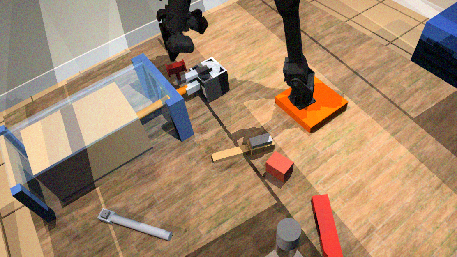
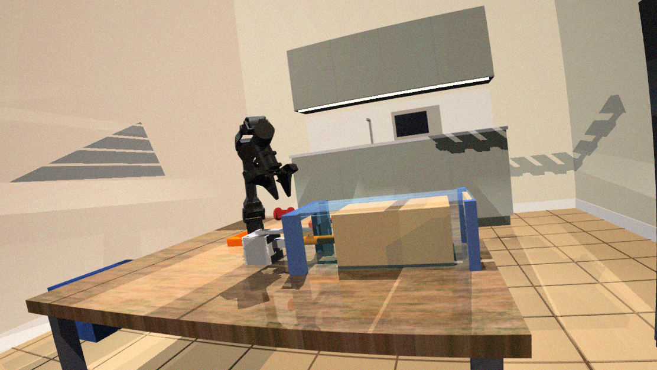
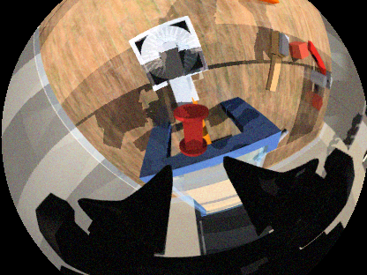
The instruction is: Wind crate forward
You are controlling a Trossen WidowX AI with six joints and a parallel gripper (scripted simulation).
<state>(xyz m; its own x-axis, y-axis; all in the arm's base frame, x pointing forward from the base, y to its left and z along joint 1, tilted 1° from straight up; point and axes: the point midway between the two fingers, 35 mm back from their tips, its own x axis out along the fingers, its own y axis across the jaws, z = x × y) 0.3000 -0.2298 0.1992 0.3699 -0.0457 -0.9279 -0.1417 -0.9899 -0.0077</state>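
Right now the red knob is 1 cm behind my gripper tip and 6 cm below it. Round my gripper tip: winch handle: 4 cm behind, 9 cm below; grey winch: 12 cm behind, 1 cm to the right, 17 cm below; clear-panelled cubby: 30 cm ahead, 5 cm to the left, 8 cm below.
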